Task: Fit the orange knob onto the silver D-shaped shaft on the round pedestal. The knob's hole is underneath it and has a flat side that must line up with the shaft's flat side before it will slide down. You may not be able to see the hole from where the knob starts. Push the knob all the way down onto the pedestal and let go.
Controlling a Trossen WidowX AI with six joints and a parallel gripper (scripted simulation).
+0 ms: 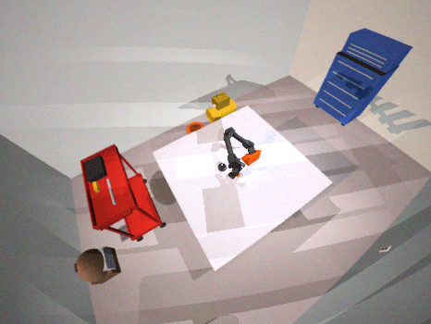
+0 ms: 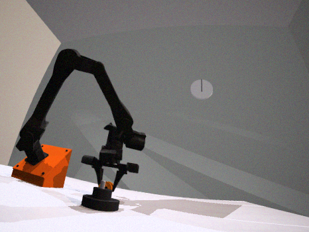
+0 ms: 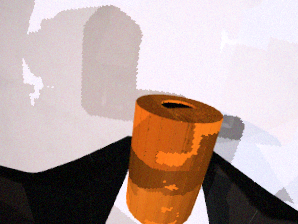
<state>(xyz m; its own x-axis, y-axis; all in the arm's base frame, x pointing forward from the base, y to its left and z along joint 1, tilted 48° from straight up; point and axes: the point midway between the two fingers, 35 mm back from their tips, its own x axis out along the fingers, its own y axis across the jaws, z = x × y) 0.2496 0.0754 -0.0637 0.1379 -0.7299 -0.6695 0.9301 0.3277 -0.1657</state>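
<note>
Now: the round black pedestal 70 mm ahead of my gripper tip, 140 mm to the right of it and 10 mm above it. Also, from my gripper tip: orange knob: 10 mm to the left, 10 mm above.
</note>
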